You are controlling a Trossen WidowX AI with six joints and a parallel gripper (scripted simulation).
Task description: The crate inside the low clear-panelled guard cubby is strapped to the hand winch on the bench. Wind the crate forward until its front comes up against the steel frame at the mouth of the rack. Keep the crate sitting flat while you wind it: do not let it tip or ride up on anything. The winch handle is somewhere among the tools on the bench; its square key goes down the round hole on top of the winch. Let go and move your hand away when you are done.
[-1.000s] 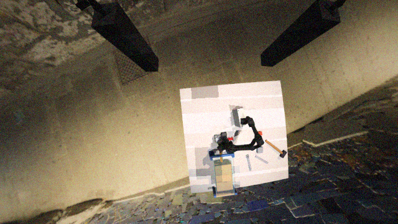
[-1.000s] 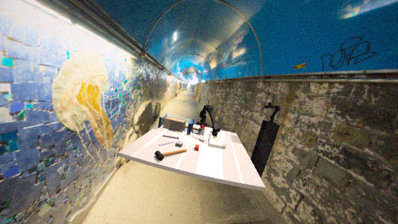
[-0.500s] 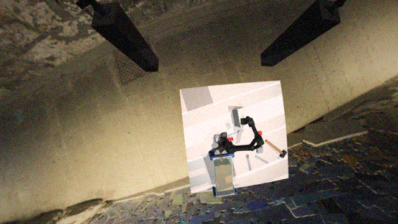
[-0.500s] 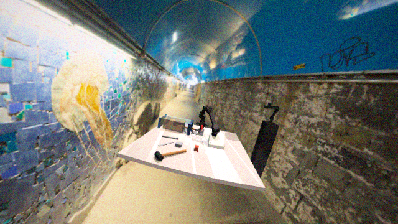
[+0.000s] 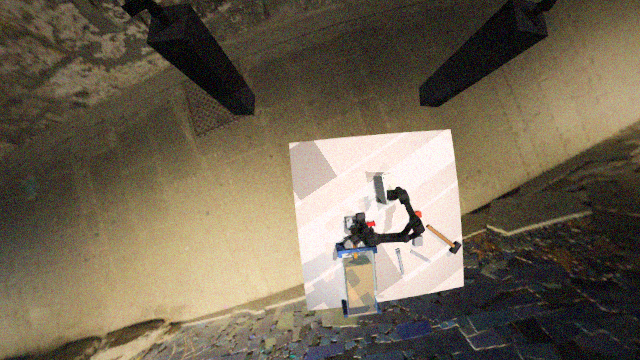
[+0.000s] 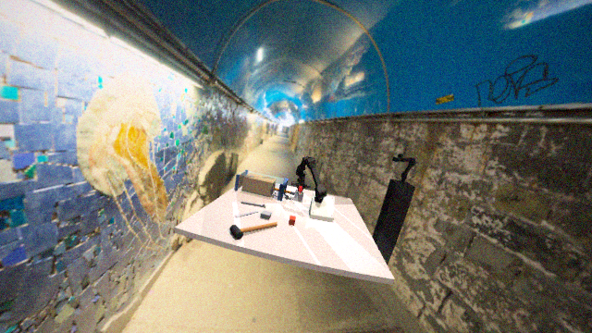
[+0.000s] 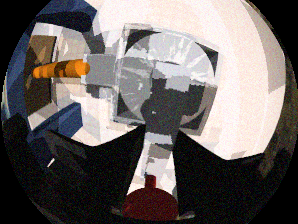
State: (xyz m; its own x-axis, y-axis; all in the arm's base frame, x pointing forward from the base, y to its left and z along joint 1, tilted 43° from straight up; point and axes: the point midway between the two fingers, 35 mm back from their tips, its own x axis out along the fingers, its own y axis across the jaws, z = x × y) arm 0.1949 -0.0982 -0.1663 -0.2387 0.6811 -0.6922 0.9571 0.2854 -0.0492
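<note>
My gripper tip is now 2 cm to the right of the winch handle and 2 cm below it. Also, from my gripper tip: hand winch (6 cm to the right, 6 cm below, 1 cm behind); blue steel frame (17 cm ahead, 3 cm to the right, 2 cm above); dark red knob (5 cm to the left, 5 cm above, 1 cm behind).
</note>
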